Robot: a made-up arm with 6 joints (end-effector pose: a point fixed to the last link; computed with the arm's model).
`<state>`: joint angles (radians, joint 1 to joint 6).
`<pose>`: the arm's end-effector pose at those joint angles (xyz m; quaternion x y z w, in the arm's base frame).
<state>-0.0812 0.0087 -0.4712 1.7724 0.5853 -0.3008</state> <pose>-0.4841 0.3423 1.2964 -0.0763 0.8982 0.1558 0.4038</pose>
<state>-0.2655 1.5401 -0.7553 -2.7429 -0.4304 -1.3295</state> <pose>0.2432 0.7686 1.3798 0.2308 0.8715 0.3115 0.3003</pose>
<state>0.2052 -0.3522 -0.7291 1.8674 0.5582 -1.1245</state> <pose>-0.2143 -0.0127 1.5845 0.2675 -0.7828 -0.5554 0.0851</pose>
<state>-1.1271 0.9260 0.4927 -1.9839 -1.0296 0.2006</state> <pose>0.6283 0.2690 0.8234 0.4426 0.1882 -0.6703 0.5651</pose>
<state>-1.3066 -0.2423 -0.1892 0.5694 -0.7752 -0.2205</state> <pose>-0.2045 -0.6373 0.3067 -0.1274 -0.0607 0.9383 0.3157</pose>
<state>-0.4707 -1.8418 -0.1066 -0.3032 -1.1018 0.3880</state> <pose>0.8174 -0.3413 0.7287 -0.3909 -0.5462 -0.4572 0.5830</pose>
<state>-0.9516 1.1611 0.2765 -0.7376 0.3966 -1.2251</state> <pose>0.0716 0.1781 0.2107 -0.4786 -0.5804 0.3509 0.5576</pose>
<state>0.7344 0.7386 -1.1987 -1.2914 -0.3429 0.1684</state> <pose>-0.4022 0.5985 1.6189 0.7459 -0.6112 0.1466 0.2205</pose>
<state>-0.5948 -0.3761 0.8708 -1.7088 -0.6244 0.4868</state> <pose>0.7619 0.1507 0.7462 0.1556 -0.1388 -0.7337 0.6467</pose>
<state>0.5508 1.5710 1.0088 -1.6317 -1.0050 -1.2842</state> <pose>0.0613 -0.1831 0.4198 -0.1495 -0.7150 0.6395 0.2398</pose>
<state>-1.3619 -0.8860 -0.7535 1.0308 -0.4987 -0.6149</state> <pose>-0.5678 -0.7149 0.9506 -0.3448 0.3646 0.7794 0.3752</pose>
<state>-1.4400 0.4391 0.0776 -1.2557 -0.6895 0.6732</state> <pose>0.6083 0.0097 0.4412 0.2958 0.0081 -0.9011 0.3169</pose>
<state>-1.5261 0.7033 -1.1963 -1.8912 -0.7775 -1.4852</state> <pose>-0.6089 0.7472 0.4116 -0.4758 0.7853 0.1468 0.3679</pose>
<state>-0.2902 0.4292 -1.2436 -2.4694 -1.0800 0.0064</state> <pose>-0.6162 0.7068 1.4449 -0.0792 0.9234 0.0679 0.3693</pose>
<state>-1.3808 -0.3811 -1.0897 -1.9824 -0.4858 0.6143</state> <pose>-0.3000 -0.1341 -0.0991 -0.3344 0.0658 -0.6591 0.6704</pose>
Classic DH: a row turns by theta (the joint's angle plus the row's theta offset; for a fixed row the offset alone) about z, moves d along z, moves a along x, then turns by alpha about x. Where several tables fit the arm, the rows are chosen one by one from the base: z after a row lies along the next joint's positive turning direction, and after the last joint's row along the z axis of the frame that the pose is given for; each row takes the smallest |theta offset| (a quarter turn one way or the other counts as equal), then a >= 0, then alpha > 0; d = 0 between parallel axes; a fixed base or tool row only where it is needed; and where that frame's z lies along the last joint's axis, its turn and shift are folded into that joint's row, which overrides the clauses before.
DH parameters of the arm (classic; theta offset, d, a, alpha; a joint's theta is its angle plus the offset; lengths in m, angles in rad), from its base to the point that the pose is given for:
base (fixed): 0 0.783 0.0823 -1.5708
joint 1: 0 0.091 0.0345 -1.5708
joint 2: 0.202 -0.437 -0.0505 -1.3992
joint 3: -1.3268 0.1744 0.2894 1.4435
joint 4: 1.2947 0.4894 0.1044 -0.2844
joint 5: -1.4232 0.0138 -0.1778 1.2481
joint 6: -0.5051 -0.3009 -0.18 1.605
tool (fixed): 1.8477 -0.1384 0 0

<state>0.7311 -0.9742 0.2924 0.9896 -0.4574 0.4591</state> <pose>0.2726 -0.6250 1.0581 0.4377 0.6255 0.6454 0.0247</pose>
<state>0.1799 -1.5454 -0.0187 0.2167 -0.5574 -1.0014</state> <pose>0.5405 -0.5311 0.5390 -0.3866 0.0753 -0.8865 0.2430</pose>
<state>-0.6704 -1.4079 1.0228 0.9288 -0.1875 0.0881</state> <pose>0.2715 -0.4162 0.8940 -0.4153 0.0769 0.8610 0.2833</pose>
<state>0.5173 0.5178 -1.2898 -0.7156 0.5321 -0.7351</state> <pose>-0.4227 -0.0407 1.6838 0.8276 -0.0355 0.3847 0.4071</pose>
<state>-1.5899 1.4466 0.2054 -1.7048 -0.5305 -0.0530</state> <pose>0.6532 0.3058 0.8514 0.5937 0.5526 -0.5076 0.2905</pose>
